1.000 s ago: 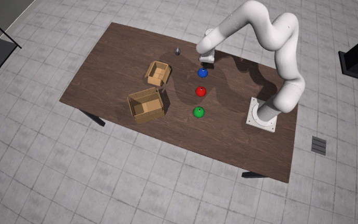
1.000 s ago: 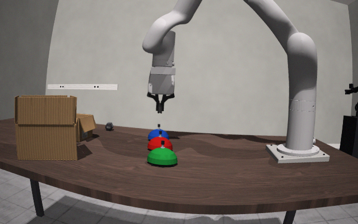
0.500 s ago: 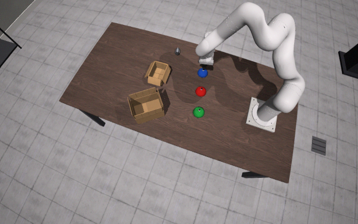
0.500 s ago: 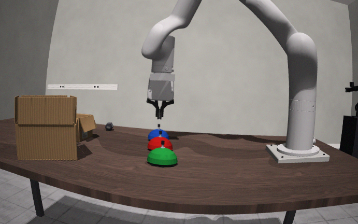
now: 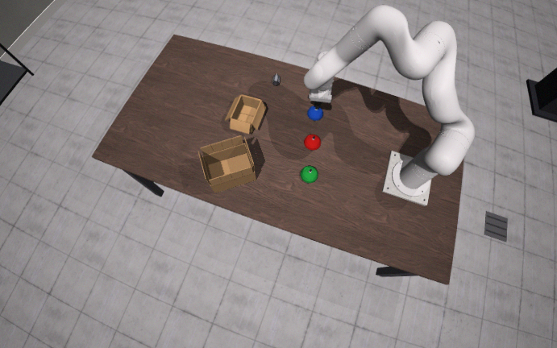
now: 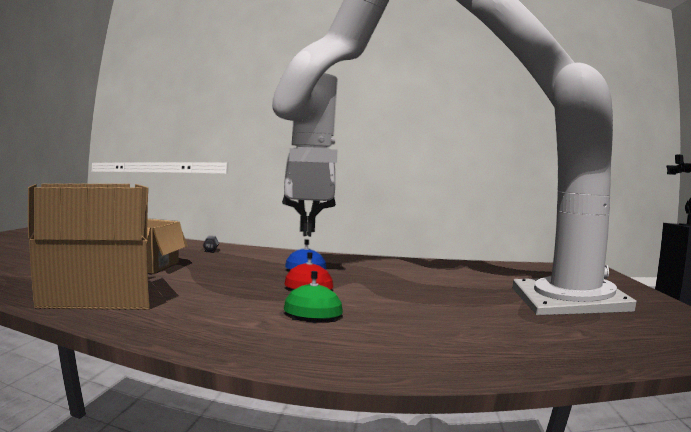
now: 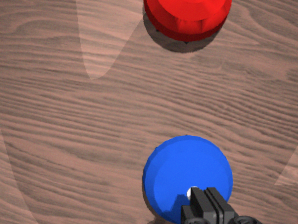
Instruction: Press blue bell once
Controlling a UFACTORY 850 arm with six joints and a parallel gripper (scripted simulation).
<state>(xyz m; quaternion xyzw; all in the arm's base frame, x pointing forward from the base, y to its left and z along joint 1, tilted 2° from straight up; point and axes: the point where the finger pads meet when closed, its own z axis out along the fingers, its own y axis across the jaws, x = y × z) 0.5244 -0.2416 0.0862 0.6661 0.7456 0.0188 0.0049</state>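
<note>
Now: the blue bell 5 cm below my hand. Also, from my hand: dark object: 25 cm ahead, 17 cm to the right, 8 cm below; then green bell: 35 cm to the left, 5 cm below, 4 cm behind; then red bell: 17 cm to the left, 5 cm below, 2 cm behind.
</note>
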